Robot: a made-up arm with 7 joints. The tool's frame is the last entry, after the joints. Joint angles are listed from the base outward.
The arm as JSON. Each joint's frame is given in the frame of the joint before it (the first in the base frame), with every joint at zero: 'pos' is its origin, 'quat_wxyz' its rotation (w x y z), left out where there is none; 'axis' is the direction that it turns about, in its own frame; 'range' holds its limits. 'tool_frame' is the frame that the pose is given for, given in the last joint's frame.
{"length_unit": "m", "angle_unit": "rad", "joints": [
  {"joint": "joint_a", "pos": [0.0, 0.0, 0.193], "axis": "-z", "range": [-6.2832, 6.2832]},
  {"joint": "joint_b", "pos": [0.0, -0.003, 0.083], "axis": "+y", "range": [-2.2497, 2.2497]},
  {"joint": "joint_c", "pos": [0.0, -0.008, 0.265], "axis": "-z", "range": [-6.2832, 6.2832]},
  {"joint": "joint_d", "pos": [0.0, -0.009, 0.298], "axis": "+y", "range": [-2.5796, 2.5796]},
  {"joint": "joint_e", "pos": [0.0, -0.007, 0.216], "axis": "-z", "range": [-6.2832, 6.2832]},
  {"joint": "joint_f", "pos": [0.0, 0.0, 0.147], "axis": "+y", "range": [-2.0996, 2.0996]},
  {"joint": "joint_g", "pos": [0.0, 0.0, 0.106], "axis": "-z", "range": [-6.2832, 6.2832]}
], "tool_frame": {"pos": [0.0, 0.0, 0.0], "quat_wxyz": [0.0, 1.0, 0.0, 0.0]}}
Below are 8 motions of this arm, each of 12 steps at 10 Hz.
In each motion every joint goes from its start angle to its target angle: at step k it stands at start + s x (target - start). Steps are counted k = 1, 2, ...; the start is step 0. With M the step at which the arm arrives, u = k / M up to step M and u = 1 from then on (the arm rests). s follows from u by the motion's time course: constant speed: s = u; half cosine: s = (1 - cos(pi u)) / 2; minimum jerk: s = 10 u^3 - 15 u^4 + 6 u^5.
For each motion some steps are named. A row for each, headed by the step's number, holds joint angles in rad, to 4 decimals.
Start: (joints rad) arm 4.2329 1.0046 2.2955 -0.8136 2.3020 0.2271 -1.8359
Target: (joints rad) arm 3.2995 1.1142 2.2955 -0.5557 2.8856 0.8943 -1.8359
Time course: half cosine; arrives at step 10
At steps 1, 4, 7, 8, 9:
1: 4.2101 1.0073 2.2955 -0.8073 2.3163 0.2434 -1.8359
4: 3.9104 1.0425 2.2955 -0.7245 2.5036 0.4576 -1.8359
7: 3.4919 1.0916 2.2955 -0.6089 2.7653 0.7568 -1.8359
8: 3.3886 1.1037 2.2955 -0.5803 2.8299 0.8306 -1.8359
9: 3.3223 1.1115 2.2955 -0.5620 2.8713 0.8780 -1.8359

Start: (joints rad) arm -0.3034 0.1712 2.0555 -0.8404 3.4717 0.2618 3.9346
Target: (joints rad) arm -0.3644 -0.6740 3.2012 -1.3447 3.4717 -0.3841 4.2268
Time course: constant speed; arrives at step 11
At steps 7, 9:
7: -0.3422 -0.3667 2.7846 -1.1613 3.4717 -0.1492 4.1205
9: -0.3533 -0.5203 2.9929 -1.2530 3.4717 -0.2667 4.1737

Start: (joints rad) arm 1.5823 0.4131 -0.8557 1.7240 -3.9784 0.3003 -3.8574
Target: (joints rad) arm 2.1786 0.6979 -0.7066 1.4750 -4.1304 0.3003 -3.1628
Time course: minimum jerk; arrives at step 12
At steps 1, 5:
1: 1.5853 0.4145 -0.8549 1.7227 -3.9792 0.3003 -3.8539
5: 1.7890 0.5118 -0.8040 1.6377 -4.0311 0.3003 -3.6166

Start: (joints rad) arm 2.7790 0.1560 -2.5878 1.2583 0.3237 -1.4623 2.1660
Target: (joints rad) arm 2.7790 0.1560 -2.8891 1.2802 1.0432 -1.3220 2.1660
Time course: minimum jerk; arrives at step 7
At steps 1, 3, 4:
1: 2.7790 0.1560 -2.5948 1.2588 0.3404 -1.4590 2.1660
3: 2.7790 0.1560 -2.6986 1.2664 0.5884 -1.4107 2.1660
4: 2.7790 0.1560 -2.7783 1.2721 0.7785 -1.3736 2.1660

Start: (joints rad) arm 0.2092 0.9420 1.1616 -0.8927 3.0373 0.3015 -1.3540
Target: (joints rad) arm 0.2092 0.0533 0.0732 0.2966 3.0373 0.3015 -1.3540
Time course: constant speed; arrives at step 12
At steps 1, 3, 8, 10, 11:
1: 0.2092 0.8679 1.0709 -0.7936 3.0373 0.3015 -1.3540
3: 0.2092 0.7198 0.8895 -0.5954 3.0373 0.3015 -1.3540
8: 0.2092 0.3495 0.4360 -0.0998 3.0373 0.3015 -1.3540
10: 0.2092 0.2014 0.2546 0.0984 3.0373 0.3015 -1.3540
11: 0.2092 0.1274 0.1639 0.1975 3.0373 0.3015 -1.3540

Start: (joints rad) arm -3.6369 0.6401 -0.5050 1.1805 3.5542 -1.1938 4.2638
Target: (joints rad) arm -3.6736 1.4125 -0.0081 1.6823 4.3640 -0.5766 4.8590
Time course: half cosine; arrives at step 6
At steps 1, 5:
1: -3.6394 0.6918 -0.4717 1.2141 3.6084 -1.1525 4.3037
5: -3.6711 1.3608 -0.0414 1.6487 4.3098 -0.6179 4.8191

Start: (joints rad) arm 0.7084 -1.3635 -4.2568 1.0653 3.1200 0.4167 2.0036
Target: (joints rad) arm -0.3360 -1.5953 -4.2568 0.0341 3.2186 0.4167 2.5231
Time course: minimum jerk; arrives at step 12
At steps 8, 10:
8: -0.1168 -1.5467 -4.2568 0.2505 3.1979 0.4167 2.4141
10: -0.2989 -1.5871 -4.2568 0.0707 3.2151 0.4167 2.5047

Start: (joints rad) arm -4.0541 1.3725 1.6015 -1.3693 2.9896 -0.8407 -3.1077
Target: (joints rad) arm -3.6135 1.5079 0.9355 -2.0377 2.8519 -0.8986 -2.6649
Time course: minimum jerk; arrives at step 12
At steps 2, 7, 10, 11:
2: -4.0385 1.3773 1.5779 -1.3930 2.9847 -0.8428 -3.0920
7: -3.7662 1.4610 1.1663 -1.8060 2.8996 -0.8785 -2.8184
10: -3.6291 1.5031 0.9591 -2.0140 2.8568 -0.8965 -2.6806
11: -3.6157 1.5072 0.9389 -2.0343 2.8526 -0.8983 -2.6672

